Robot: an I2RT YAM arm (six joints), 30 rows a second.
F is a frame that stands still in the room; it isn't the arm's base.
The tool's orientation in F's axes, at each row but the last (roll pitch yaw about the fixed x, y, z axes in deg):
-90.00, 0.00, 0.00
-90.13, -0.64, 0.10
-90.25, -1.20, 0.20
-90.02, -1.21, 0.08
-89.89, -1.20, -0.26
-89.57, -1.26, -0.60
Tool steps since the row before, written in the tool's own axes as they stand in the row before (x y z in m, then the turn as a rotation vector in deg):
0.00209, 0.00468, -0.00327, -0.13, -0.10, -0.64
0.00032, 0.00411, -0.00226, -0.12, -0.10, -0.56
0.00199, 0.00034, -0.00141, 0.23, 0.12, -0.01
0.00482, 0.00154, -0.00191, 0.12, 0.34, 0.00
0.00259, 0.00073, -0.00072, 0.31, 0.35, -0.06
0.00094, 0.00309, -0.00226, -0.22, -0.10, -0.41
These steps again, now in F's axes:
0.00209, -0.00327, -0.00468, -0.13, -0.64, 0.10
0.00037, -0.00227, -0.00410, -0.12, -0.56, 0.10
0.00200, -0.00140, -0.00029, 0.23, -0.01, -0.12
0.00485, -0.00190, -0.00144, 0.13, 0.00, -0.34
0.00260, -0.00073, -0.00068, 0.32, -0.06, -0.34
0.00098, -0.00225, -0.00309, -0.23, -0.41, 0.09

